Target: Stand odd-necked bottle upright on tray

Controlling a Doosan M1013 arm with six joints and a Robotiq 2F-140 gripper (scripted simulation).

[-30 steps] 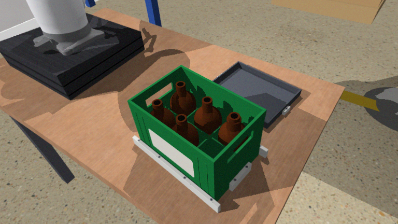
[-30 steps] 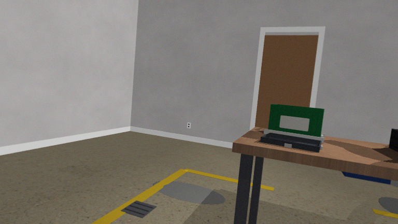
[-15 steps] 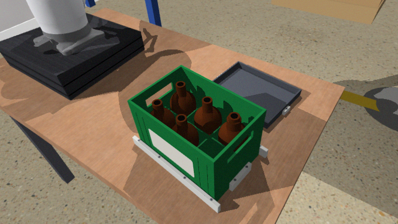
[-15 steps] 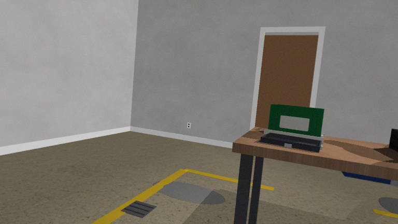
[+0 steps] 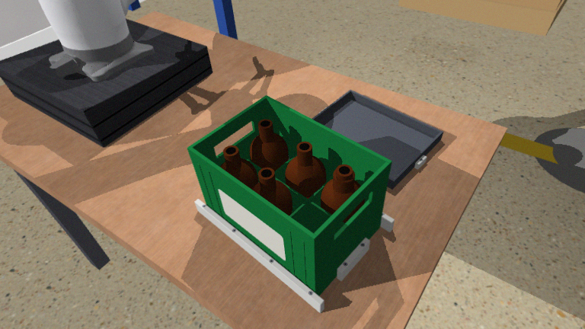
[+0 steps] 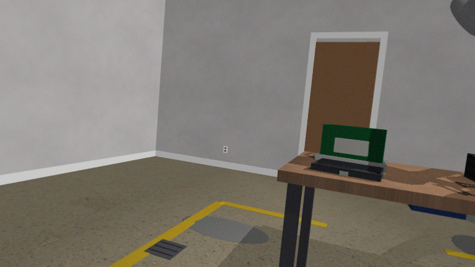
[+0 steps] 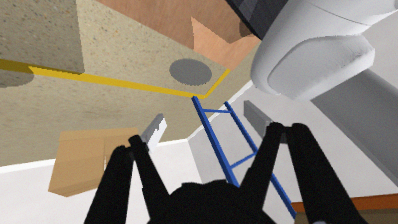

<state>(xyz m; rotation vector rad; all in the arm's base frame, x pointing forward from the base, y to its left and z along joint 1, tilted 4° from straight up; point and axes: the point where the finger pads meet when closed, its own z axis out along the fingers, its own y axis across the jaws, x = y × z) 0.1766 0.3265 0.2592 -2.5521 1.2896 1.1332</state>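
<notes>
The crate lies 490 mm to the right of my hand, 470 mm ahead of it and 250 mm below it. From my hand the other things lie so: grey tray (510 mm ahead, 320 mm below, 210 mm to the right).
</notes>
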